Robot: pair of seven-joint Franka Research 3 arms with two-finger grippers.
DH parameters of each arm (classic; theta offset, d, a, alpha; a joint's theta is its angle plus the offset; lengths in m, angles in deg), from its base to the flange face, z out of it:
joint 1: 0 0.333 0 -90
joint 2: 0 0 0 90
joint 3: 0 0.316 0.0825 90
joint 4: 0 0 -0.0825 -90
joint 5: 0 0.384 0 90
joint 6: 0 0 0.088 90
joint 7: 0 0.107 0 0
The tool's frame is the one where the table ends.
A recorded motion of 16 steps. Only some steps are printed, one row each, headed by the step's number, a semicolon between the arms.
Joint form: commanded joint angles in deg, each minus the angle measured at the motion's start. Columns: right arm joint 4, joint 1, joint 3, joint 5, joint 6, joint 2, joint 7; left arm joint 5, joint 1, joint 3, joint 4, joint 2, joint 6, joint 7.
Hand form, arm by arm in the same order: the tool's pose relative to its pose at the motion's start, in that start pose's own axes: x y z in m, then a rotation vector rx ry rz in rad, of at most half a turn. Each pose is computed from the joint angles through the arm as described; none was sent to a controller.
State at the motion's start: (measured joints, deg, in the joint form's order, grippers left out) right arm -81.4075 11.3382 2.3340 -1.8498 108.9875 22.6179 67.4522; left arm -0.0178 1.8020 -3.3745 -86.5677 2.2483 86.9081 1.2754
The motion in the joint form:
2: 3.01 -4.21 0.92 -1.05 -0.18 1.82 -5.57; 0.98 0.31 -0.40 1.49 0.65 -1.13 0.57
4: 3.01 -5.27 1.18 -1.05 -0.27 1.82 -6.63; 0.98 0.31 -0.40 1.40 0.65 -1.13 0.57
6: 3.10 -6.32 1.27 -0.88 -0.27 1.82 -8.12; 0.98 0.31 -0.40 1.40 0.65 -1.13 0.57
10: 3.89 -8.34 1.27 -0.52 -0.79 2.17 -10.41; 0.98 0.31 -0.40 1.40 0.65 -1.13 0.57
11: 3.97 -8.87 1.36 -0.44 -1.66 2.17 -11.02; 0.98 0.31 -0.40 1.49 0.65 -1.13 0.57
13: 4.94 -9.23 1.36 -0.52 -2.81 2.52 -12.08; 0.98 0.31 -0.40 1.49 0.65 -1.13 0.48
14: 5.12 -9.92 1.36 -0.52 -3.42 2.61 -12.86; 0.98 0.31 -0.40 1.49 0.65 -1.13 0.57
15: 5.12 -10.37 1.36 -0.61 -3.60 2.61 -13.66; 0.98 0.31 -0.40 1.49 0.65 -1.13 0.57
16: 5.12 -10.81 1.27 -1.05 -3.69 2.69 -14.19; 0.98 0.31 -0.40 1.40 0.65 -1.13 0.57
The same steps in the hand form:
2: 0.0439 0.0093 -0.0023 0.0085 0.0212 -0.0425; 0.0014 -0.0014 -0.0042 0.0160 -0.0054 0.0103
4: 0.0529 0.0142 -0.0021 0.0070 0.0200 -0.0465; 0.0014 -0.0014 -0.0034 0.0159 -0.0070 0.0103
6: 0.0633 0.0195 -0.0028 0.0088 0.0192 -0.0546; 0.0014 -0.0014 -0.0034 0.0159 -0.0070 0.0103
10: 0.0852 0.0303 -0.0042 0.0084 0.0160 -0.0570; 0.0014 -0.0014 -0.0034 0.0159 -0.0070 0.0103
11: 0.0892 0.0344 -0.0035 -0.0028 0.0077 -0.0593; 0.0014 -0.0014 -0.0042 0.0160 -0.0054 0.0103
13: 0.0937 0.0362 -0.0055 -0.0116 0.0041 -0.0713; 0.0014 -0.0014 -0.0042 0.0160 -0.0054 0.0087
14: 0.1006 0.0412 -0.0050 -0.0198 -0.0002 -0.0727; 0.0014 -0.0014 -0.0042 0.0160 -0.0054 0.0103
15: 0.1052 0.0445 -0.0047 -0.0237 -0.0003 -0.0793; 0.0014 -0.0014 -0.0042 0.0160 -0.0054 0.0103
16: 0.1109 0.0483 -0.0036 -0.0312 0.0049 -0.0816; 0.0014 -0.0014 -0.0034 0.0159 -0.0070 0.0103

